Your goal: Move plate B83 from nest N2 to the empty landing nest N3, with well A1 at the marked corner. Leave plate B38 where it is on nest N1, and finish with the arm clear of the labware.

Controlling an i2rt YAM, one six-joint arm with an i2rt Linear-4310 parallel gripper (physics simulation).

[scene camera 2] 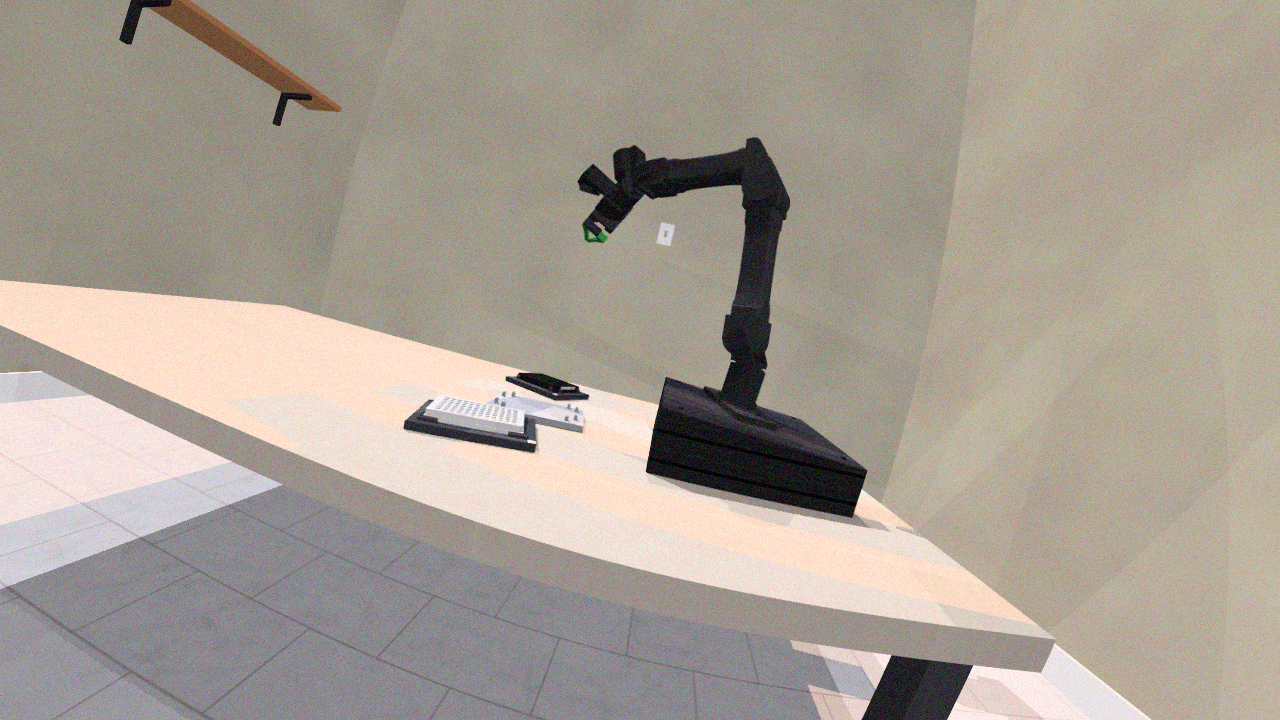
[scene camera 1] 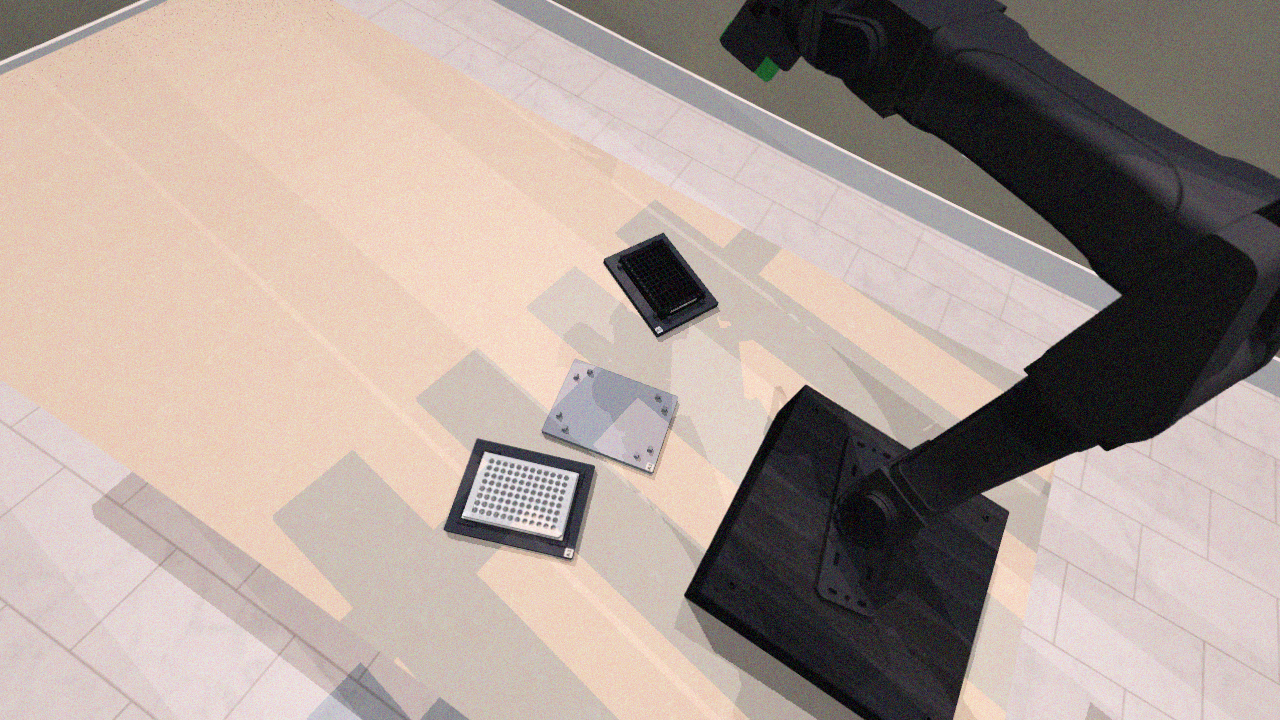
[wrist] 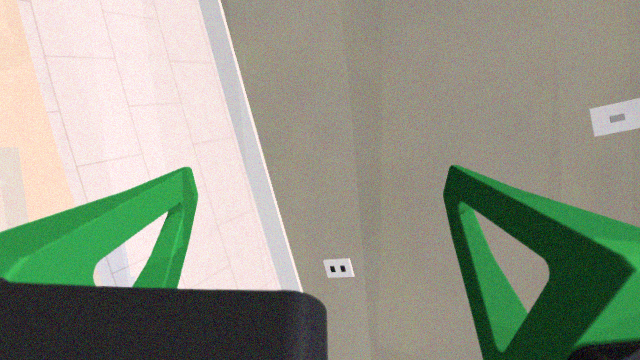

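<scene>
A white well plate (scene camera 1: pixel 519 495) (scene camera 2: pixel 474 414) sits flat in a dark nest (scene camera 1: pixel 454 525) (scene camera 2: pixel 487 438). A black well plate (scene camera 1: pixel 662 275) (scene camera 2: pixel 547 382) sits in another dark nest (scene camera 1: pixel 708 304) (scene camera 2: pixel 578 394) farther back. Between them lies an empty light-grey nest (scene camera 1: pixel 617 411) (scene camera 2: pixel 550 414) with small upright pins. Each nest has a small white corner tag in scene camera 1. Plate codes, nest numbers and A1 marks are too small to read. My gripper (scene camera 1: pixel 766 69) (scene camera 2: pixel 595 233) (wrist: pixel 320 180) is open and empty, high above the table and away from all three nests.
The arm's black base block (scene camera 1: pixel 760 573) (scene camera 2: pixel 751 465) stands on the table (scene camera 1: pixel 223 223) (scene camera 2: pixel 223 349), right of the nests. A wall with sockets (wrist: pixel 339 268) is behind the table. A wooden shelf (scene camera 2: pixel 241 53) hangs high at the left.
</scene>
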